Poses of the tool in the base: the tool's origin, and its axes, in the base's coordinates. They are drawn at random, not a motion.
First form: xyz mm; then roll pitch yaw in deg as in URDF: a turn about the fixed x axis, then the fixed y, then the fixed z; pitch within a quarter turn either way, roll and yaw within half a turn.
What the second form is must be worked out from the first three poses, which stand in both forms.
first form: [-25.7 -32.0 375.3 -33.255 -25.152 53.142]
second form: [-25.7 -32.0 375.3 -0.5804 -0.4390 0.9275]
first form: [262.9 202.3 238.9 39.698 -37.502 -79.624]
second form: [262.9 202.3 238.9 0.6929 -0.6545 -1.3897]
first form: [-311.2 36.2 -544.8 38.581 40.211 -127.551]
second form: [-311.2 36.2 -544.8 0.6734 0.7018 -2.2262]
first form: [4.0 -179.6 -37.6 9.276 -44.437 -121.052]
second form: [4.0 -179.6 -37.6 0.1619 -0.7756 -2.1128]
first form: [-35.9 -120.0 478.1 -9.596 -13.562 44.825]
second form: [-35.9 -120.0 478.1 -0.1675 -0.2367 0.7823]
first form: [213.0 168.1 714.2 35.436 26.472 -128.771]
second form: [213.0 168.1 714.2 0.6185 0.4620 -2.2475]
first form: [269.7 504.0 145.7 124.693 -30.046 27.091]
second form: [269.7 504.0 145.7 2.1763 -0.5244 0.4728]
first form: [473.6 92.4 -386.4 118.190 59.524 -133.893]
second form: [473.6 92.4 -386.4 2.0628 1.0389 -2.3369]
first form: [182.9 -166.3 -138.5 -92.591 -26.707 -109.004]
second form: [182.9 -166.3 -138.5 -1.6160 -0.4661 -1.9025]
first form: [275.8 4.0 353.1 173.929 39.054 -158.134]
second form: [275.8 4.0 353.1 3.0356 0.6816 -2.7600]
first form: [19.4 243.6 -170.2 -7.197 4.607 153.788]
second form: [19.4 243.6 -170.2 -0.1256 0.0804 2.6841]
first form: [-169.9 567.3 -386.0 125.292 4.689 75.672]
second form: [-169.9 567.3 -386.0 2.1868 0.0818 1.3207]
